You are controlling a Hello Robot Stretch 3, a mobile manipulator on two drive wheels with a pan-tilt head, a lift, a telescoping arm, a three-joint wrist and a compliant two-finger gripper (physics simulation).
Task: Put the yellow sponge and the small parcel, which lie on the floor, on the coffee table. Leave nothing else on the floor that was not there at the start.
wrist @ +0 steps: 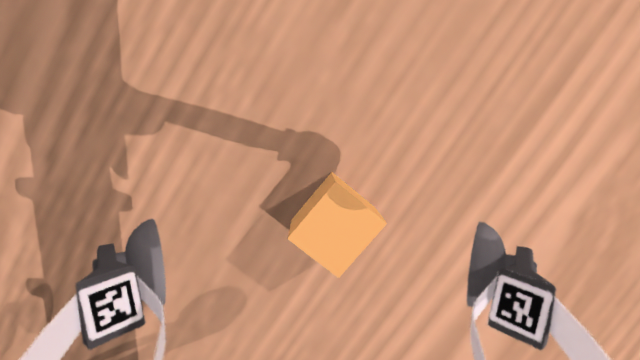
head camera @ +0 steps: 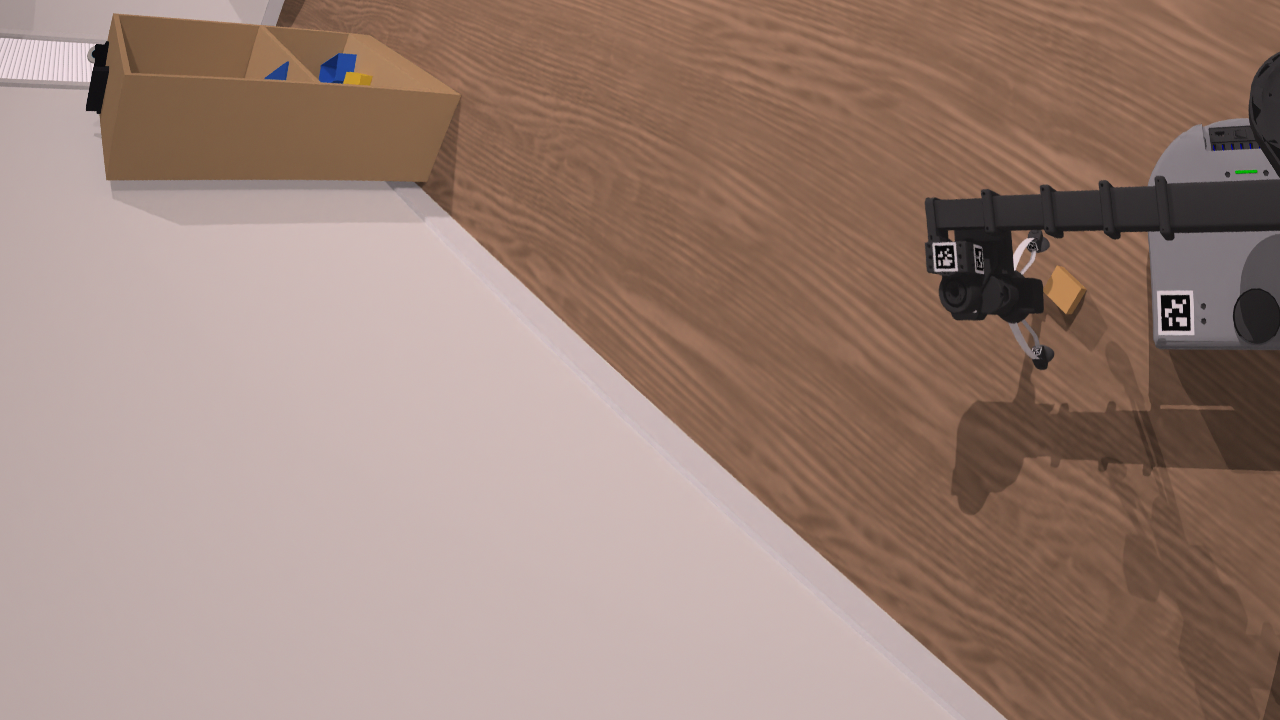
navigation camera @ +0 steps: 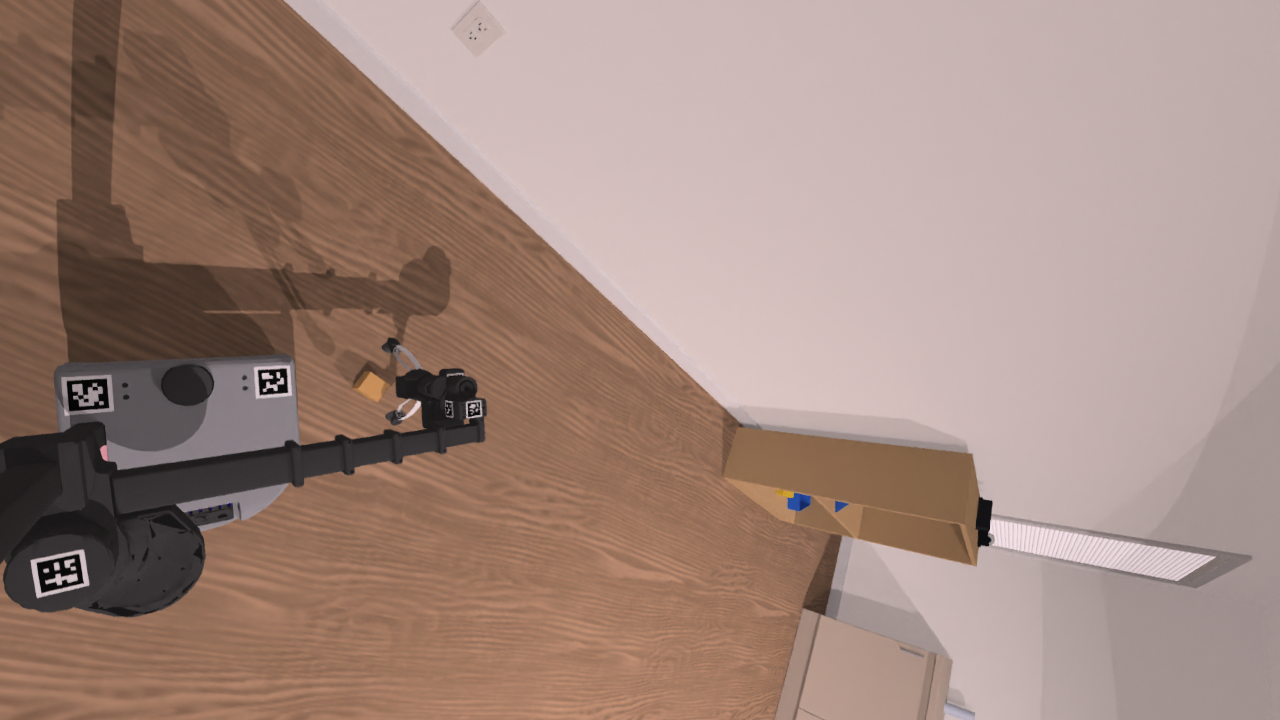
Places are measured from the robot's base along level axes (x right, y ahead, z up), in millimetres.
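Where they show: gripper, between the fingertips: (wrist: 317, 249) (head camera: 1044, 299) (navigation camera: 390, 381); robot's base, origin of its link: (head camera: 1253, 314) (navigation camera: 188, 382).
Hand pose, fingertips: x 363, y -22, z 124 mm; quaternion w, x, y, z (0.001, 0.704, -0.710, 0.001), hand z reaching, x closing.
Observation:
Things, the pixels of their top centre, and the offset from my fingertips. "spot": a spot on its surface instead.
- small orange-tan block, centre of its top: (wrist: 337, 231) (head camera: 1061, 289) (navigation camera: 374, 387) dy -16, dx -14, dz -73 mm
- brown divided box, a spot on its surface: (head camera: 268, 129) spot: dy -517, dx +1652, dz +467 mm
A small orange-tan block (head camera: 1066, 289) (navigation camera: 370, 385) (wrist: 337, 230) lies on the wooden floor close to my base. It has a plain, square top; from its look it may be the small parcel, but I cannot tell for certain. My gripper (head camera: 1040, 300) (navigation camera: 392, 381) (wrist: 317, 249) is open and empty, pointing down above the floor. In the wrist view the block lies between the two fingers sideways and a little ahead of the fingertips, apart from both. No thing that I can name as the yellow sponge shows on the floor. The coffee table does not show in these views.
My grey base (head camera: 1190, 259) (navigation camera: 241, 429) stands beside the block. A white wall (head camera: 358, 447) (navigation camera: 805, 223) runs diagonally along the floor. A brown divided box (head camera: 268, 129) (navigation camera: 850, 465) with blue and yellow pieces is by the wall. A beige cabinet (navigation camera: 863, 671) stands beyond it.

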